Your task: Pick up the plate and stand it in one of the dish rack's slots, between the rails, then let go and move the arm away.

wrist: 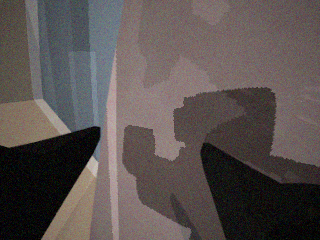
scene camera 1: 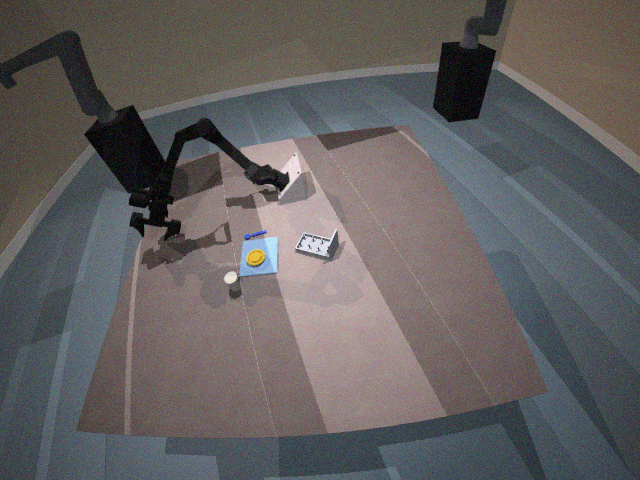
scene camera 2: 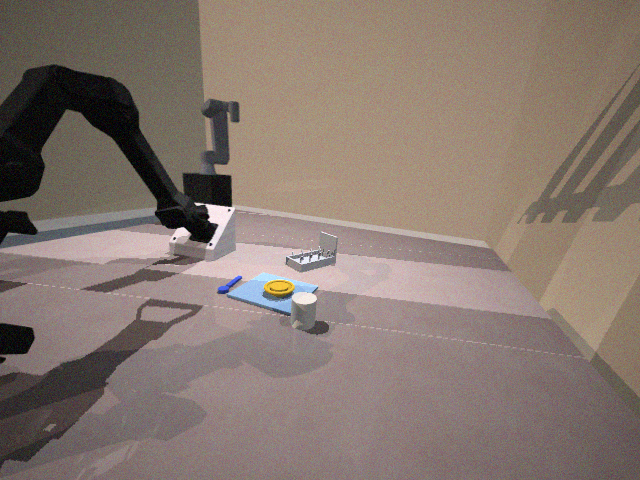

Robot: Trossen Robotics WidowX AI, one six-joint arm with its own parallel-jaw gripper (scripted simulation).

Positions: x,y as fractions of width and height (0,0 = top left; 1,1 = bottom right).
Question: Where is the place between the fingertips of my gripper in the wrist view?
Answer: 0.48,0.59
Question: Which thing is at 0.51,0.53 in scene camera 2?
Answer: A grey dish rack.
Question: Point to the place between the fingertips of my gripper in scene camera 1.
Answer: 0.24,0.50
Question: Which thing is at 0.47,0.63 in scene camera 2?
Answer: A cream cup.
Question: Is my gripper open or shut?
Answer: Open.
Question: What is my gripper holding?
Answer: Nothing.
